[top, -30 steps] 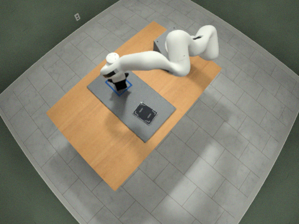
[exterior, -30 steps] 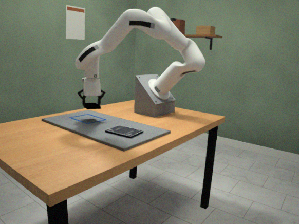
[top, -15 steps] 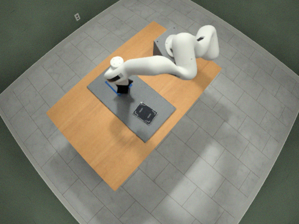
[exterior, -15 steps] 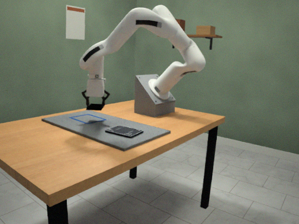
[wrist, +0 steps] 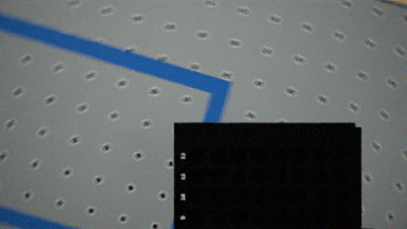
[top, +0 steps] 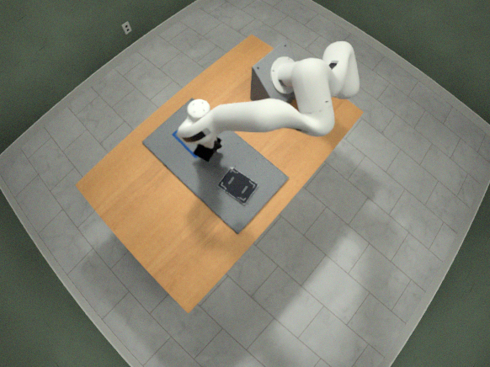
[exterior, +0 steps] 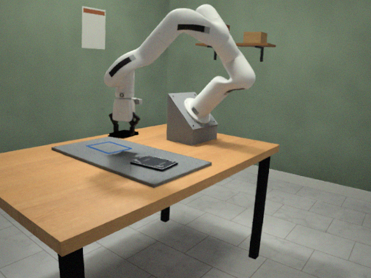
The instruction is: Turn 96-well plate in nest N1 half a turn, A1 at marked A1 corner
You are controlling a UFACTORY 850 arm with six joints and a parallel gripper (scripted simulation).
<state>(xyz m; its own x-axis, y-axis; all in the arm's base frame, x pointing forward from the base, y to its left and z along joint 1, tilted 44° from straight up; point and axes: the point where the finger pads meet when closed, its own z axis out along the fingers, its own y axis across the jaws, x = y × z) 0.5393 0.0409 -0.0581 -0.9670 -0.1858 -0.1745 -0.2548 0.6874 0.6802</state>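
Now: the plate nest N1 22 cm to the left of my hand, 10 cm below it and 2 cm ahead of it. The rest, counted from my hand: 96-well plate (1 cm below).
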